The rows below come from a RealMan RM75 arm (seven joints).
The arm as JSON. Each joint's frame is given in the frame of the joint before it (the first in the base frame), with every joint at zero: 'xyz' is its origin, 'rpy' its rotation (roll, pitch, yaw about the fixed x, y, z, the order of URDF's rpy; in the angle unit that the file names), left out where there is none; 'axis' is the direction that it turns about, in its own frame. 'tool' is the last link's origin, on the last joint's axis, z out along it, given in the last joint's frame.
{
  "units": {
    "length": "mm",
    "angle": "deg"
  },
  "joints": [
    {
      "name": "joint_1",
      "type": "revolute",
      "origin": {
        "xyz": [
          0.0,
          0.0,
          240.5
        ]
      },
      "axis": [
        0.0,
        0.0,
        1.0
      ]
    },
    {
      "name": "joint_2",
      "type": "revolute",
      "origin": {
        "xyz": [
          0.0,
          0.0,
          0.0
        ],
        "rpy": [
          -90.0,
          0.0,
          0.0
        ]
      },
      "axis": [
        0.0,
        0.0,
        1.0
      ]
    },
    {
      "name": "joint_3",
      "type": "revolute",
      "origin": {
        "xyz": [
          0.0,
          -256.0,
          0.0
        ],
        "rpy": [
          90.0,
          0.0,
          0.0
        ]
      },
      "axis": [
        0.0,
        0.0,
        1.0
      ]
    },
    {
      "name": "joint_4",
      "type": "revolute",
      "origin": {
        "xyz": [
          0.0,
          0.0,
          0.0
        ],
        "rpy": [
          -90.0,
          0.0,
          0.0
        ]
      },
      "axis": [
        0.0,
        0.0,
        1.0
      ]
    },
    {
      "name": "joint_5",
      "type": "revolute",
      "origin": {
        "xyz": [
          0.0,
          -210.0,
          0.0
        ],
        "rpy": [
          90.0,
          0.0,
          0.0
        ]
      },
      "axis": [
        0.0,
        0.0,
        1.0
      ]
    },
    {
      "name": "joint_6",
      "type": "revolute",
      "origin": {
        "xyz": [
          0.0,
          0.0,
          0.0
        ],
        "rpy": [
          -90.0,
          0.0,
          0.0
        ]
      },
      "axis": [
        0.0,
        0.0,
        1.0
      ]
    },
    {
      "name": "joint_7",
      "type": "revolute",
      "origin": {
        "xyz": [
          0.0,
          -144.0,
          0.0
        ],
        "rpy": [
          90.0,
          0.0,
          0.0
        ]
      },
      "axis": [
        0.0,
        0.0,
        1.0
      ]
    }
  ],
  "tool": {
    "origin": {
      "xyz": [
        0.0,
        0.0,
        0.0
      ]
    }
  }
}
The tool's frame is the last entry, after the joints.
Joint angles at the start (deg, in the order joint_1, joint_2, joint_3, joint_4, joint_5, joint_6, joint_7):
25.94, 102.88, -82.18, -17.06, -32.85, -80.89, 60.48
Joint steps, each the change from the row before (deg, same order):
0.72, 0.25, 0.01, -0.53, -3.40, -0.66, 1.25
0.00, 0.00, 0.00, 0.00, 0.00, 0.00, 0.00
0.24, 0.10, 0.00, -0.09, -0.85, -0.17, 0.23
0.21, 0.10, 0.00, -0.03, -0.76, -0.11, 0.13
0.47, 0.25, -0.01, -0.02, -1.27, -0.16, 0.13
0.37, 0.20, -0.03, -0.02, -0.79, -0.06, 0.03
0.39, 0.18, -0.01, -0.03, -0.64, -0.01, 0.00
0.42, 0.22, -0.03, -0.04, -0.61, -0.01, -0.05
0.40, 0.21, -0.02, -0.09, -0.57, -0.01, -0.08
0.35, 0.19, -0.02, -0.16, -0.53, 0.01, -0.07
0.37, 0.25, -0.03, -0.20, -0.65, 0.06, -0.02
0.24, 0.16, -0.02, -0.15, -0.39, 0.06, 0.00
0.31, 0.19, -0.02, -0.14, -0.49, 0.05, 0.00
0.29, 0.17, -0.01, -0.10, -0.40, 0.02, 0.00
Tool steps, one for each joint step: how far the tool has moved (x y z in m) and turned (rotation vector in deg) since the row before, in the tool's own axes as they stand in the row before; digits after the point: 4 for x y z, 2 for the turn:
0.0036, 0.0078, 0.0073, -3.24, 2.03, 0.36
0.0000, 0.0000, 0.0000, 0.00, 0.00, 0.00
0.0010, 0.0020, 0.0023, -0.84, 0.51, 0.03
0.0011, 0.0017, 0.0019, -0.68, 0.50, -0.01
0.0019, 0.0031, 0.0043, -1.22, 0.80, -0.06
0.0012, 0.0021, 0.0034, -0.82, 0.49, -0.10
0.0006, 0.0016, 0.0035, -0.71, 0.36, -0.15
0.0006, 0.0018, 0.0039, -0.76, 0.32, -0.18
0.0003, 0.0017, 0.0038, -0.74, 0.27, -0.24
0.0001, 0.0016, 0.0036, -0.70, 0.24, -0.27
0.0004, 0.0019, 0.0041, -0.78, 0.32, -0.23
0.0001, 0.0012, 0.0027, -0.49, 0.18, -0.15
0.0002, 0.0014, 0.0033, -0.60, 0.24, -0.17
0.0001, 0.0012, 0.0029, -0.53, 0.17, -0.14

